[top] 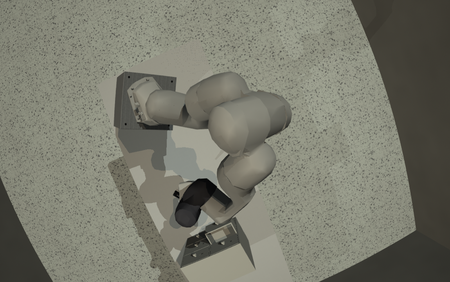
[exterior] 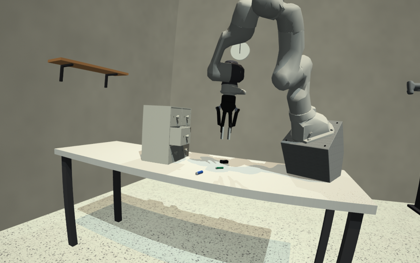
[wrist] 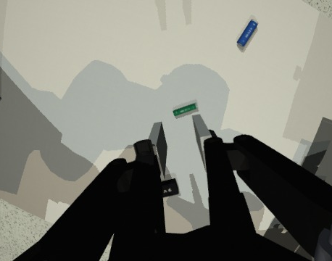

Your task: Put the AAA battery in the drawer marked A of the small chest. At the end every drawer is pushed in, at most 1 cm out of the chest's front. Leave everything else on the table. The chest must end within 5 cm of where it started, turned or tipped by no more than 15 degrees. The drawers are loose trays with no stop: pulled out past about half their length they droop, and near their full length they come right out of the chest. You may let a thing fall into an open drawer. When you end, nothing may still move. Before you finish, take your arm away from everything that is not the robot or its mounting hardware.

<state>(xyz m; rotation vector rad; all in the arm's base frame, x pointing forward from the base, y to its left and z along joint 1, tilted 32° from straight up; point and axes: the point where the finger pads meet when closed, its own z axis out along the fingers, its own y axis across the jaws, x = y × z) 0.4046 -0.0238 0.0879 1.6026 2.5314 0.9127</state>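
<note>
Now: the thin green battery 20 mm ahead of my hand and 190 mm below it. From my hand the other things lie so: thicker blue battery (80 mm ahead, 160 mm to the left, 190 mm below); small black block (20 mm ahead, 160 mm to the right, 190 mm below).
</note>
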